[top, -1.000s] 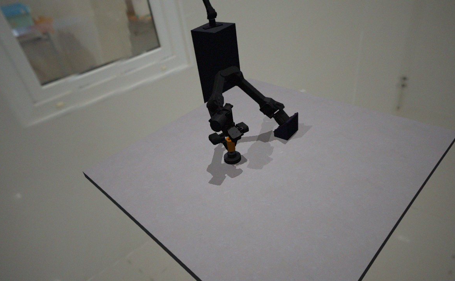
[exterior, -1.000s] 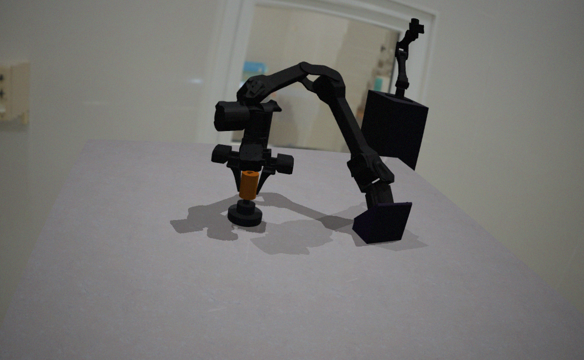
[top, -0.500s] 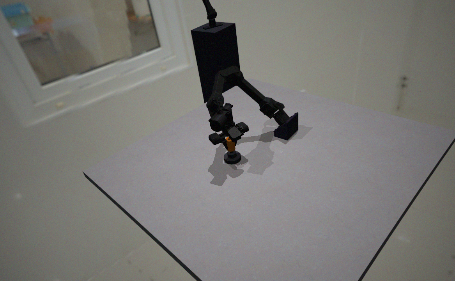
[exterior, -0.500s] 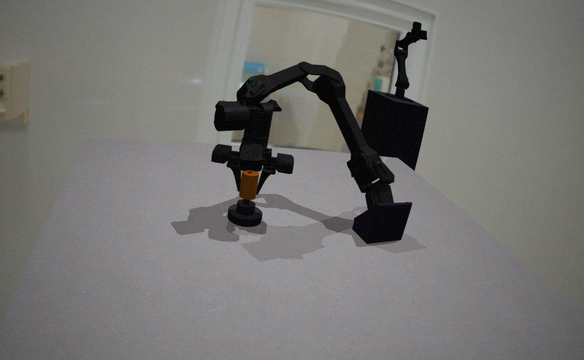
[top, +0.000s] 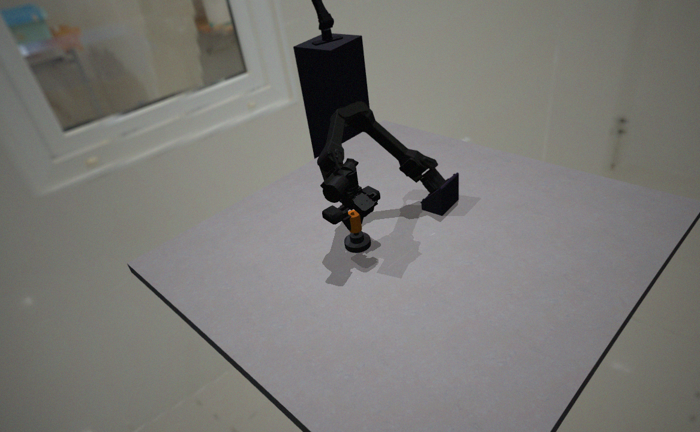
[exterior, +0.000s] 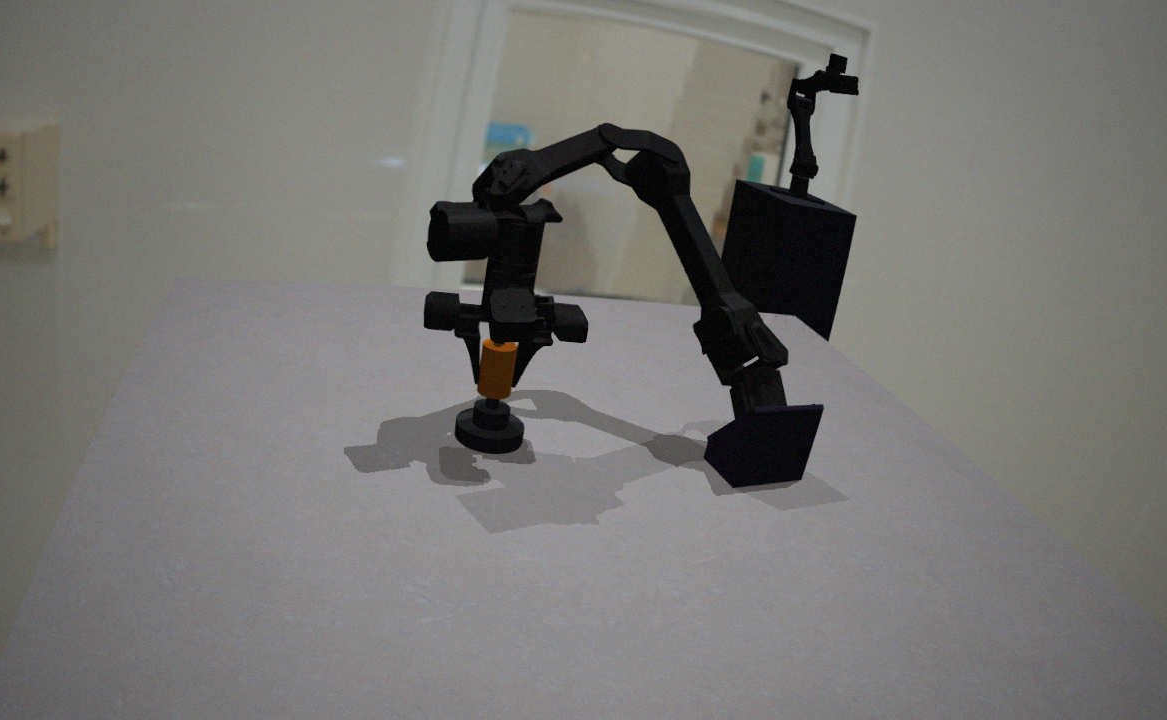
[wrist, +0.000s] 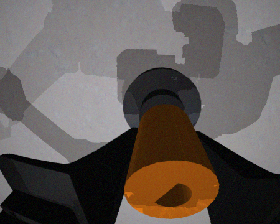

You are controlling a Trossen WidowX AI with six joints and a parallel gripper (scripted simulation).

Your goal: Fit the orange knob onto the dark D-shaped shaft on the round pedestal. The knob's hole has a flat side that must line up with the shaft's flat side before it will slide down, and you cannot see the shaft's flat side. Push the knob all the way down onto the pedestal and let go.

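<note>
Now: the orange knob 2 cm above my gripper tip. Round my gripper tip: round pedestal: 4 cm below.
</note>
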